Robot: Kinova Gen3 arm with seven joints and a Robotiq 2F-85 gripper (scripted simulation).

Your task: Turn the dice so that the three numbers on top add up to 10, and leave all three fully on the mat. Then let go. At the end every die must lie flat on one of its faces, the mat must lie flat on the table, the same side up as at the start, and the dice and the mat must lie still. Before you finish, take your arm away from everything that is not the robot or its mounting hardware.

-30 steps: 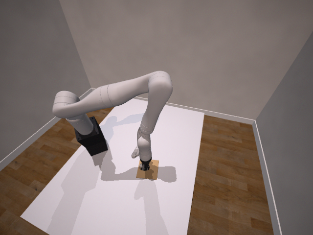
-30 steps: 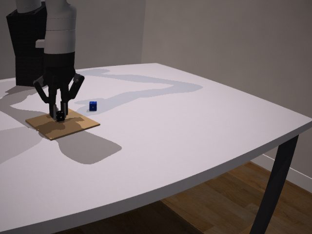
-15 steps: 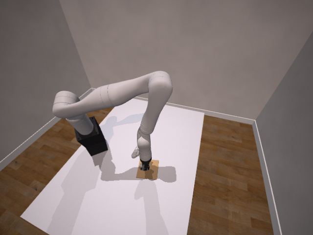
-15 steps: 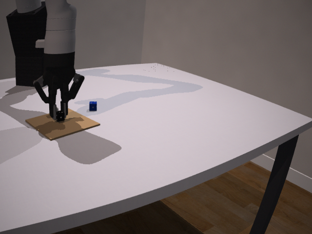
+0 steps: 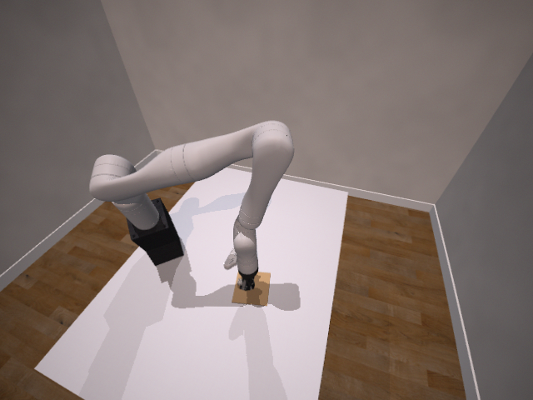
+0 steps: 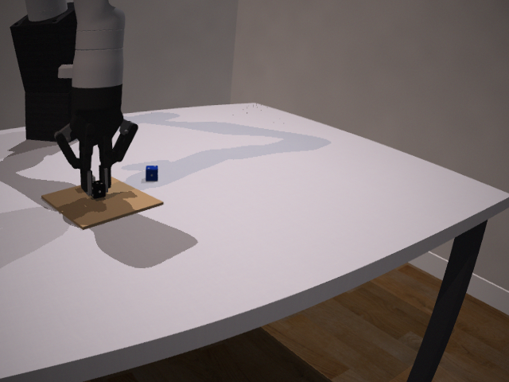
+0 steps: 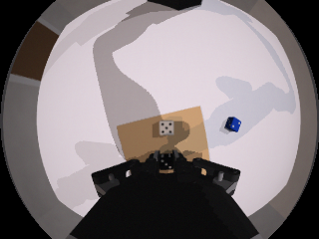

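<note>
The black die lies 1 cm below my hand and 1 cm ahead of it. Also, from my hand: blue die 12 cm to the left, 5 cm behind, 2 cm below; white die 4 cm behind, 2 cm below; tan mat 3 cm below, 1 cm ahead.
</note>
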